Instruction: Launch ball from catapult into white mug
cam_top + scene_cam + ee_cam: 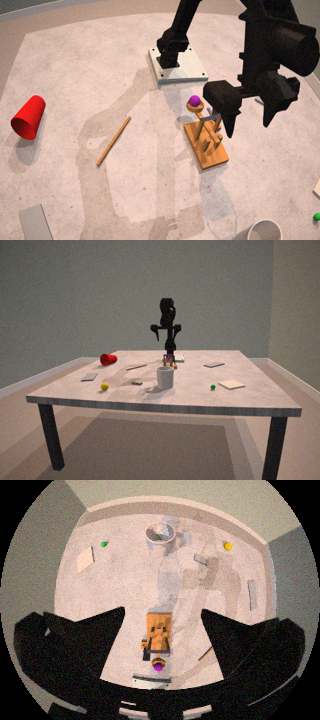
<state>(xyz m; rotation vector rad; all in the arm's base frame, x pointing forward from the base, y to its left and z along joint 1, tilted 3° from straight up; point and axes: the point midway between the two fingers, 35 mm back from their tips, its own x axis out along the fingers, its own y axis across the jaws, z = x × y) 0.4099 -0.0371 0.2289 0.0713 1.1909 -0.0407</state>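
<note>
My gripper tip is 21 cm past the purple ball, 2 cm to the right of it and 15 cm above it. The rest, counted from my gripper tip: orange wooden catapult 14 cm behind, 3 cm to the left, 16 cm below; then white mug 21 cm ahead, 1 cm to the right, 19 cm below; then small grey block 16 cm ahead, 17 cm to the right, 21 cm below.
</note>
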